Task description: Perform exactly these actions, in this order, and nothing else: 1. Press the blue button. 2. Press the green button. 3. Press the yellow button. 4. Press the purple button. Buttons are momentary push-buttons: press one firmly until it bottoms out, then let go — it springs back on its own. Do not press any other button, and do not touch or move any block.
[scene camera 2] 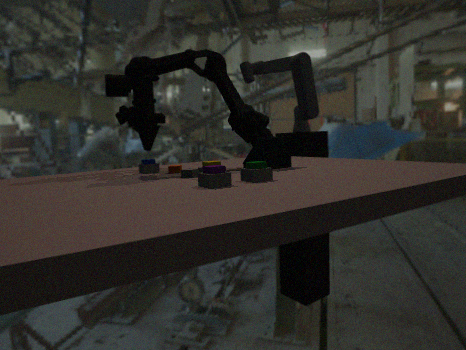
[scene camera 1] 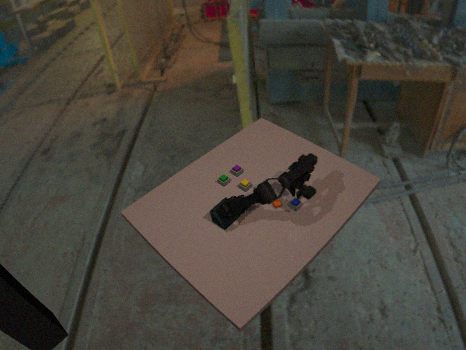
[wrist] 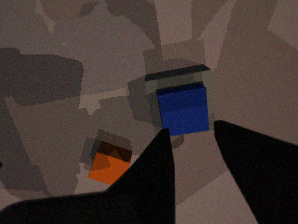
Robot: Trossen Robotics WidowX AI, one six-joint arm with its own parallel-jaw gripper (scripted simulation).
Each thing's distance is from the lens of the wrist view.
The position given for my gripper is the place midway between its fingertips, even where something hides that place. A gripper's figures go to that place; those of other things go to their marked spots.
my gripper (wrist: pixel 191 132): 11 cm
orange block (wrist: pixel 110 162): 18 cm
blue button (wrist: pixel 184 109): 13 cm
The marked spots on the blue button and the orange block are 9 cm apart.
